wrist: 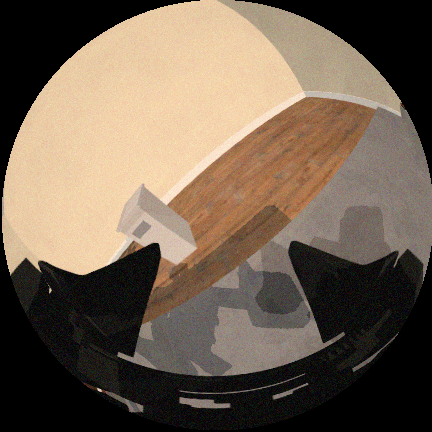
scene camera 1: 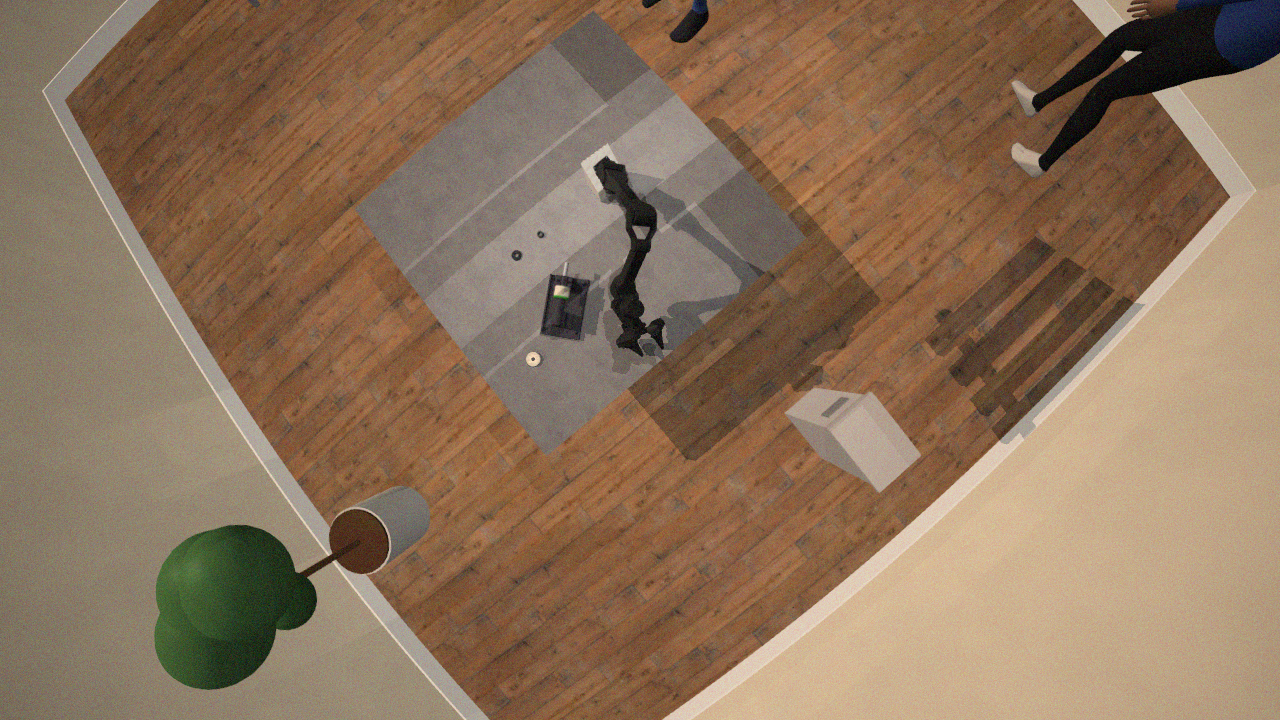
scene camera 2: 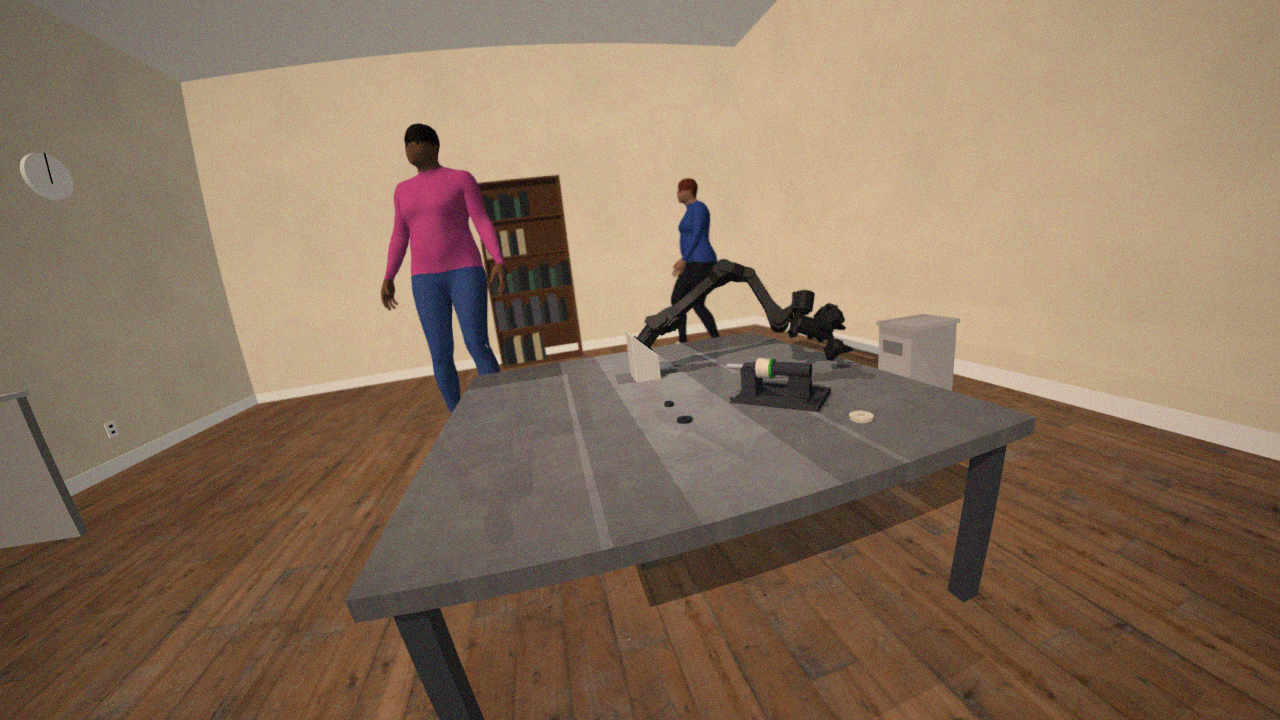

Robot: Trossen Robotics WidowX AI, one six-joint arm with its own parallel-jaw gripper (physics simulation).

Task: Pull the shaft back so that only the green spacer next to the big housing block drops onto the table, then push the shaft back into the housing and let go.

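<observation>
A black fixture stands on the grey table. On it lies a horizontal dark cylinder, with the green spacer at its end. A cream spacer sits beside the green one, and a thin pale shaft end sticks out past the fixture. The spacers are small in view; exact contacts cannot be told. My gripper is open and empty, above the table beside the fixture and apart from it. The fixture does not show in the wrist view.
A cream ring and two small dark rings lie on the table around the fixture. A white panel stands by my arm's base. A white cabinet stands beyond the table edge. Two people stand beyond.
</observation>
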